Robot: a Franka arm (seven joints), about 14 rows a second.
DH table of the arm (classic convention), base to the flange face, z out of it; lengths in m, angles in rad. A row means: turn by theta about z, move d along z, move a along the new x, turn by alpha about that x. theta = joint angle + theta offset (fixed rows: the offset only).
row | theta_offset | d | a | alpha
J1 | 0 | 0.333 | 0 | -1.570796
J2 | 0 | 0 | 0 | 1.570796
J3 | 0 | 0.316 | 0.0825 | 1.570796
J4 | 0 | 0 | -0.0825 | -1.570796
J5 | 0 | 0.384 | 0 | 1.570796
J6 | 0 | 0 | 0.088 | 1.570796
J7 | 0 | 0.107 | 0 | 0
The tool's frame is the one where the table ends.
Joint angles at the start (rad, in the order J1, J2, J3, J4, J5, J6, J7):
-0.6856, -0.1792, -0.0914, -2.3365, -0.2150, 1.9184, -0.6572
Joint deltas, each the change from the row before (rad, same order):
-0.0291, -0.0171, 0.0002, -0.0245, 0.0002, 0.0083, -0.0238
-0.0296, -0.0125, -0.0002, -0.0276, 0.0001, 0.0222, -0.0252
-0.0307, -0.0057, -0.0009, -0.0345, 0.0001, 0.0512, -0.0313
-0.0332, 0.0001, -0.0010, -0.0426, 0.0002, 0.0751, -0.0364
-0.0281, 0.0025, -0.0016, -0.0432, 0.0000, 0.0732, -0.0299
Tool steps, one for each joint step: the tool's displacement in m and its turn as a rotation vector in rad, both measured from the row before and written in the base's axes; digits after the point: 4 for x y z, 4 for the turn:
-0.0139, -0.0039, -0.0023, 0.0083, -0.0031, -0.0045
-0.0132, -0.0042, -0.0049, 0.0050, -0.0083, -0.0017
-0.0120, -0.0050, -0.0090, -0.0029, -0.0207, 0.0070
-0.0121, -0.0050, -0.0132, -0.0084, -0.0286, 0.0130
-0.0112, -0.0026, -0.0141, -0.0078, -0.0245, 0.0108

